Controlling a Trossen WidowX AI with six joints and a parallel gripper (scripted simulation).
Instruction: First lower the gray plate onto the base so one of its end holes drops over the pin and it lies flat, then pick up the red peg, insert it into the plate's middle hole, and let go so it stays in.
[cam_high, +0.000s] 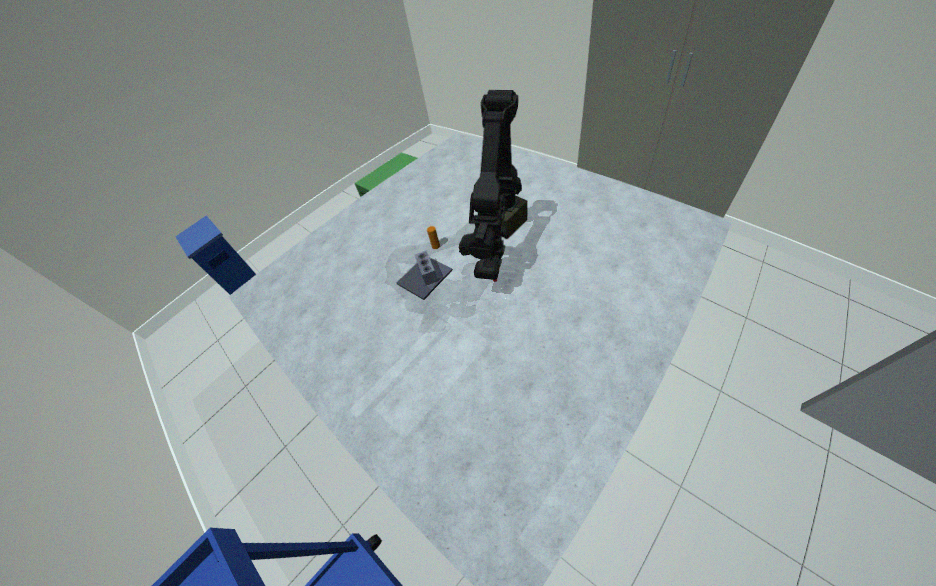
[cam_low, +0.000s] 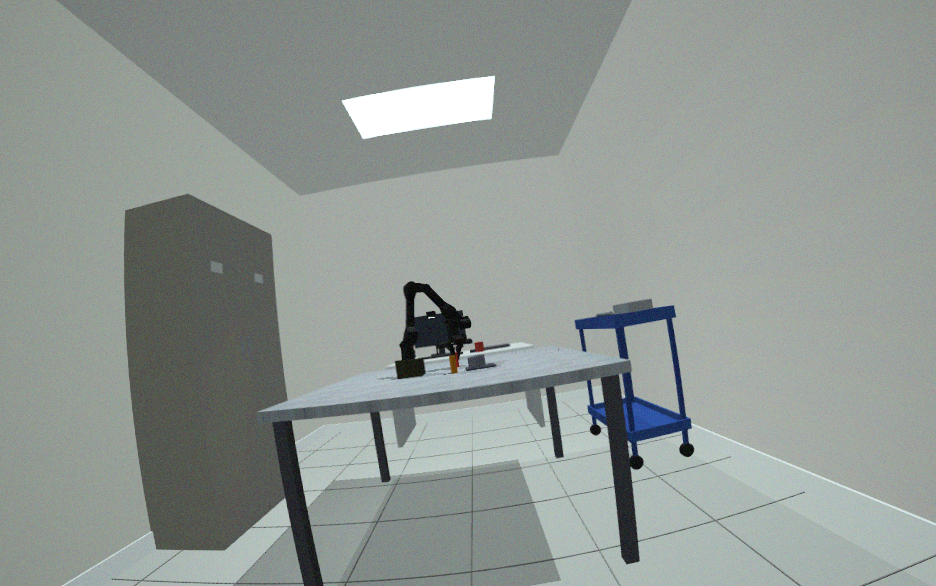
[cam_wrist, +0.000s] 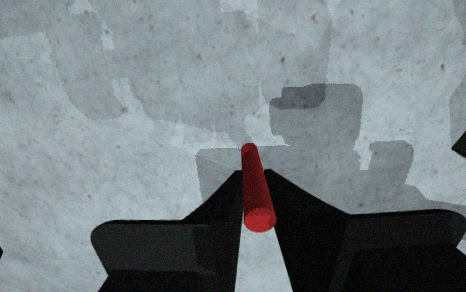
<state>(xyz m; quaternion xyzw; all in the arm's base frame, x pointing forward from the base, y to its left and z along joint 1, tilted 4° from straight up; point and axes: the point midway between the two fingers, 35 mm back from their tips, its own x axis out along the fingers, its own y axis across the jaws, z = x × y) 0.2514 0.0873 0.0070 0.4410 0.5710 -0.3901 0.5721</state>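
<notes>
Now: the gray plate 20 cm to the right of my gripper tip and 7 cm ahead of it. Round my gripper tip: orange cylinder 26 cm to the right, 4 cm behind; red peg right at my gripper tip; flat square base 19 cm to the right, 9 cm ahead, 3 cm below.
</notes>
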